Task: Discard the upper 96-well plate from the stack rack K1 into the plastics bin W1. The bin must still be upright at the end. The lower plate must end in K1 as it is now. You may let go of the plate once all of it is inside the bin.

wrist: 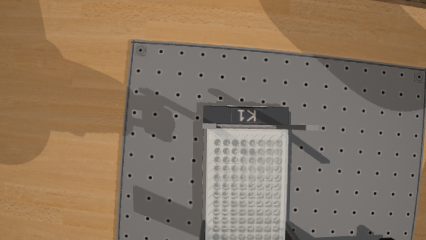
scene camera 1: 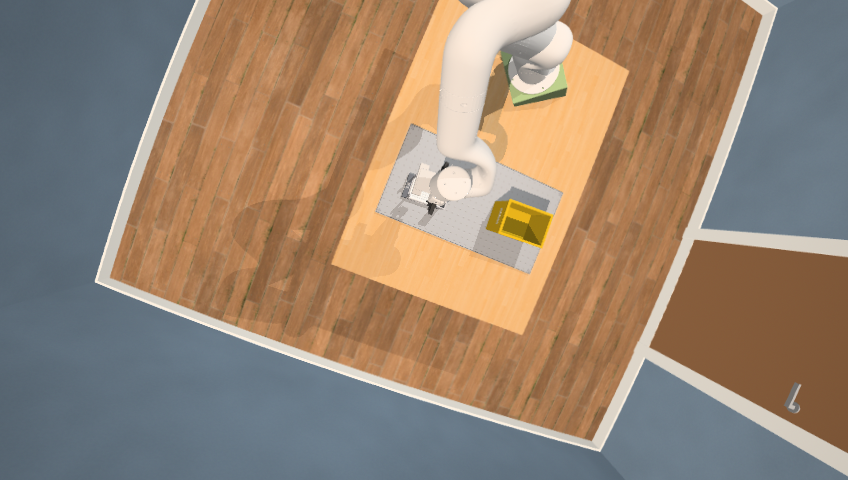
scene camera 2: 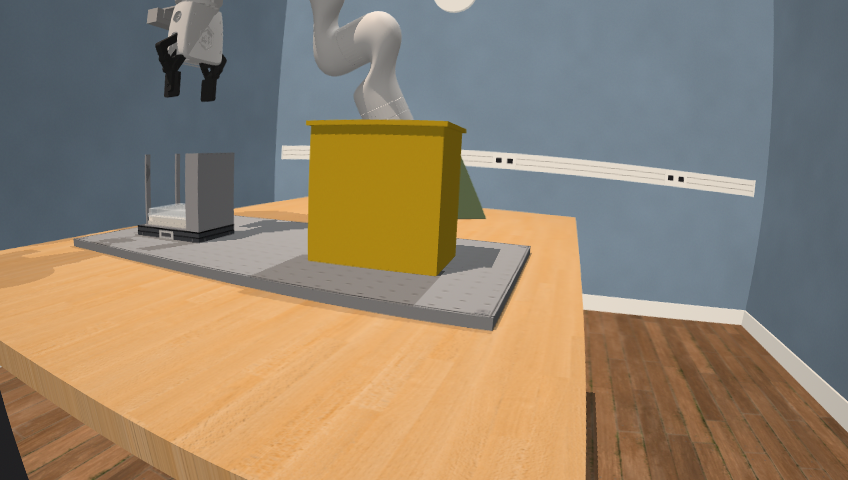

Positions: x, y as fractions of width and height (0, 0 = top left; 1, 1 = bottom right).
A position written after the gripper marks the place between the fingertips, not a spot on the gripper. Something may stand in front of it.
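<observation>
There's a yellow plastics bin W1 (scene camera 2: 0.45, 0.41) here, and a grey wall (scene camera 2: 0.25, 0.36) too. Scene camera 1 also has the yellow plastics bin W1 (scene camera 1: 0.63, 0.47), but in the wrist view the yellow plastics bin W1 is out of frame. You can see the gripper (scene camera 2: 0.22, 0.21) as well.
</observation>
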